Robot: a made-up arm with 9 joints. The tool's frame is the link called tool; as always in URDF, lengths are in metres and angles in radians. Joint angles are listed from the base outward.
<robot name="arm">
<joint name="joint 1" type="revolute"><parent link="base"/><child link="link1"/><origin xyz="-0.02 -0.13 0.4" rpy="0 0 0"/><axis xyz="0.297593 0.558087 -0.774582"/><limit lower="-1.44" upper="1.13"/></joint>
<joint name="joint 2" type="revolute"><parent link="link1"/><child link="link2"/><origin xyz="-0.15 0.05 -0.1" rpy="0 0 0"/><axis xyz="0.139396 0.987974 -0.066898"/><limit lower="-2.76" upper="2.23"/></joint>
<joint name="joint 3" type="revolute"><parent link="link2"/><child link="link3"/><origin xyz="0.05 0.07 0.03" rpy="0 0 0"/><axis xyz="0 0 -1"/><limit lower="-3.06" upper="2.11"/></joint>
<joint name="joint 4" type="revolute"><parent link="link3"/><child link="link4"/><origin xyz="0.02 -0.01 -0.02" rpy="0 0 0"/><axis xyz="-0.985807 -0.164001 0.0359"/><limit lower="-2.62" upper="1.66"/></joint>
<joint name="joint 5" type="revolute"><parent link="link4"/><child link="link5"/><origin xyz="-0.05 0.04 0.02" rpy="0 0 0"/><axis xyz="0.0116 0.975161 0.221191"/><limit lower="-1.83" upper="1.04"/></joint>
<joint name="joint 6" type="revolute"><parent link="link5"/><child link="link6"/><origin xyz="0.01 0.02 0.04" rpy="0 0 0"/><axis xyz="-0.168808 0.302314 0.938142"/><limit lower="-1.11" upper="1.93"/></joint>
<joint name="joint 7" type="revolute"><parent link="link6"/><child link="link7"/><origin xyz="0.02 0.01 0.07" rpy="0 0 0"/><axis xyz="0.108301 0.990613 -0.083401"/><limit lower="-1.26" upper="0.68"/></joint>
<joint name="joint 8" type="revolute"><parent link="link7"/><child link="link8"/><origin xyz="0.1 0.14 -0.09" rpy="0 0 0"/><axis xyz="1 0 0"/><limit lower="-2.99" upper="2.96"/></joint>
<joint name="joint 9" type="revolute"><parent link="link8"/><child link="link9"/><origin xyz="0.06 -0.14 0.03" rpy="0 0 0"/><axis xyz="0.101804 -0.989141 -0.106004"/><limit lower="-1.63" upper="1.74"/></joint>
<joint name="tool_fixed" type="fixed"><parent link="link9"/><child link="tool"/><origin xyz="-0.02 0.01 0.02" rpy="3.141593 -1.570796 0"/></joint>
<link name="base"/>
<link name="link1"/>
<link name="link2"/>
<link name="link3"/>
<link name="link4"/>
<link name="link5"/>
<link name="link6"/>
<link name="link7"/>
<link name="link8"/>
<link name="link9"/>
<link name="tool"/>
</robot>
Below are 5 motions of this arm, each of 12 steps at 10 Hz.
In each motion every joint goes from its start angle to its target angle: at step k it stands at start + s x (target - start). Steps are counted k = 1, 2, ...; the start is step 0. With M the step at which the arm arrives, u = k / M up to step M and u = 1 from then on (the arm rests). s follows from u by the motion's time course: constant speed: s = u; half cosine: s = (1 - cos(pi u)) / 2; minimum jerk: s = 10 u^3 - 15 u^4 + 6 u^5.
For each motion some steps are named. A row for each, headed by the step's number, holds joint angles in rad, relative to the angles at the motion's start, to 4 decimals.
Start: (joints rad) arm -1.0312 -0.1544 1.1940 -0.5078 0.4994 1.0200 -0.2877 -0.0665 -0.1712
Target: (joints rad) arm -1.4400 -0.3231 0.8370 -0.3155 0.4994 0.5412 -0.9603 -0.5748 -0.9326
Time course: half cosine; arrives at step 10
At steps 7, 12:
7: -0.3245 -0.1339 -0.2834 0.1527 0.0000 -0.3801 -0.5340 -0.4035 -0.6045
12: -0.4088 -0.1687 -0.3570 0.1923 0.0000 -0.4788 -0.6726 -0.5083 -0.7614

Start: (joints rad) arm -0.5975 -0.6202 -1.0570 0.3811 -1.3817 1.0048 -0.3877 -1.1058 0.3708
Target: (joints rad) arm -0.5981 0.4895 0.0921 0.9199 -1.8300 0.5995 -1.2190 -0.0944 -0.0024
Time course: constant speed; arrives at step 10
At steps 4, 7, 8, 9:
4: -0.0002 0.4439 0.4596 0.2155 -0.1793 -0.1621 -0.3325 0.4046 -0.1493
7: -0.0004 0.7768 0.8044 0.3772 -0.3138 -0.2837 -0.5819 0.7080 -0.2612
8: -0.0005 0.8878 0.9193 0.4310 -0.3586 -0.3242 -0.6650 0.8091 -0.2986
9: -0.0005 0.9987 1.0342 0.4849 -0.4035 -0.3648 -0.7482 0.9103 -0.3359

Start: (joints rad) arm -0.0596 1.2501 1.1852 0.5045 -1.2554 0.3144 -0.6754 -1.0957 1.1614
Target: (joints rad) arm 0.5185 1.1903 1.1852 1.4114 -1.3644 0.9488 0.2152 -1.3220 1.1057
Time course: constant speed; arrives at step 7
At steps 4, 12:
4: 0.3303 -0.0342 0.0000 0.5182 -0.0623 0.3625 0.5089 -0.1293 -0.0318
12: 0.5781 -0.0598 0.0000 0.9069 -0.1090 0.6344 0.8906 -0.2263 -0.0557

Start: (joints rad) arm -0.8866 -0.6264 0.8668 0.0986 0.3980 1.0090 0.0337 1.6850 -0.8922
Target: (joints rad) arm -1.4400 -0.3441 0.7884 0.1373 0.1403 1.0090 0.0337 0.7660 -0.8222
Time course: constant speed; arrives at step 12
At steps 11, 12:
11: -0.5073 0.2588 -0.0719 0.0355 -0.2362 0.0000 0.0000 -0.8424 0.0642
12: -0.5534 0.2823 -0.0784 0.0387 -0.2577 0.0000 0.0000 -0.9190 0.0700

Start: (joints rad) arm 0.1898 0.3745 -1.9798 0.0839 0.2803 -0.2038 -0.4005 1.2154 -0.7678
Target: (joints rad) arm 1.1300 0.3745 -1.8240 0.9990 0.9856 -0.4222 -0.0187 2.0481 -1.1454
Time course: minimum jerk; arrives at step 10
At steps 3, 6, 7, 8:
3: 0.1533 0.0000 0.0254 0.1492 0.1150 -0.0356 0.0623 0.1358 -0.0616
6: 0.6417 0.0000 0.1063 0.6246 0.4814 -0.1491 0.2606 0.5684 -0.2577
7: 0.7869 0.0000 0.1304 0.7659 0.5903 -0.1828 0.3195 0.6969 -0.3160
8: 0.8857 0.0000 0.1468 0.8621 0.6644 -0.2058 0.3597 0.7845 -0.3557

